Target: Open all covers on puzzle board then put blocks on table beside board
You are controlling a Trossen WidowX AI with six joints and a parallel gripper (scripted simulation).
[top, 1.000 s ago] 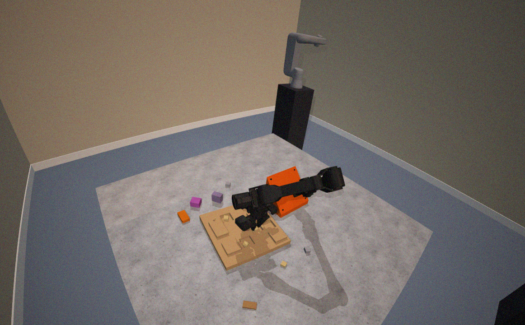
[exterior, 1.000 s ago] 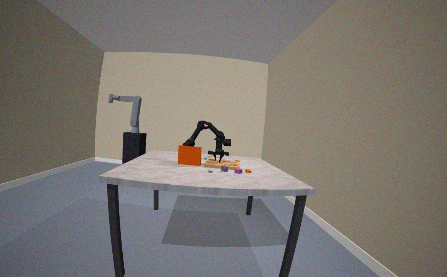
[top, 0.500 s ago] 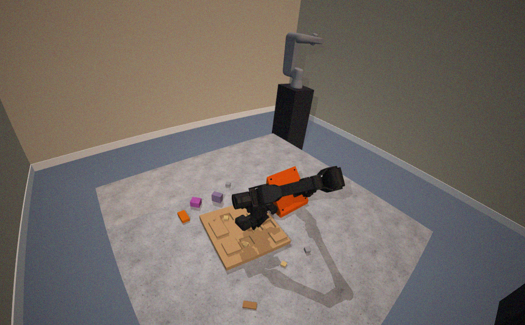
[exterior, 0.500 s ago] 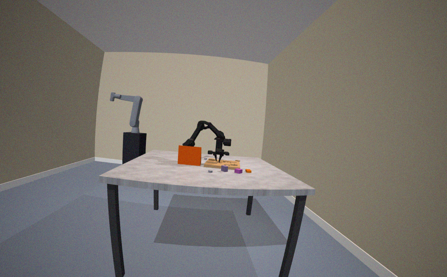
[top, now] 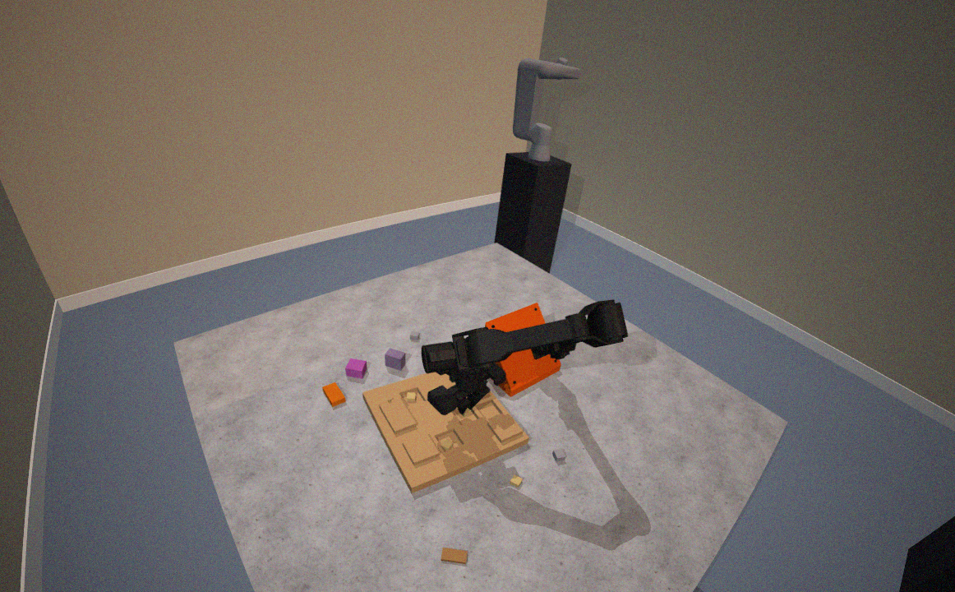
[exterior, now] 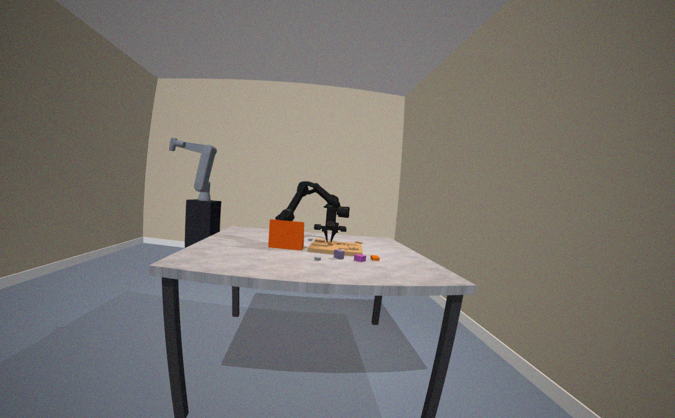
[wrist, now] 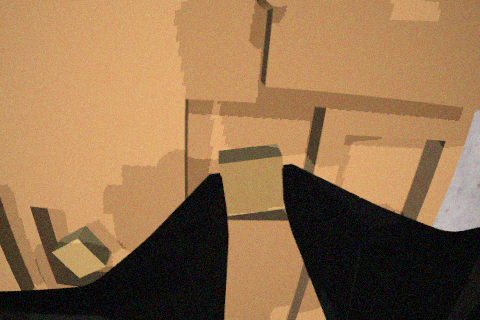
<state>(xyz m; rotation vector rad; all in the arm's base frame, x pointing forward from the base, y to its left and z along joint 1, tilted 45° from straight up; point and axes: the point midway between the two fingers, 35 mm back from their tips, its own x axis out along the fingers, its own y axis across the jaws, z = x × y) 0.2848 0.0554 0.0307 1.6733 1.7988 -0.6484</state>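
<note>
Right now my gripper tip is 5 cm short of the tan puzzle board and 1 cm above it. From my gripper tip the other things lie so: magenta block 28 cm to the right, 16 cm ahead, 2 cm below; then purple block 25 cm to the right, 5 cm ahead, 1 cm below; then orange block 24 cm ahead, 22 cm to the right, 3 cm below.
</note>
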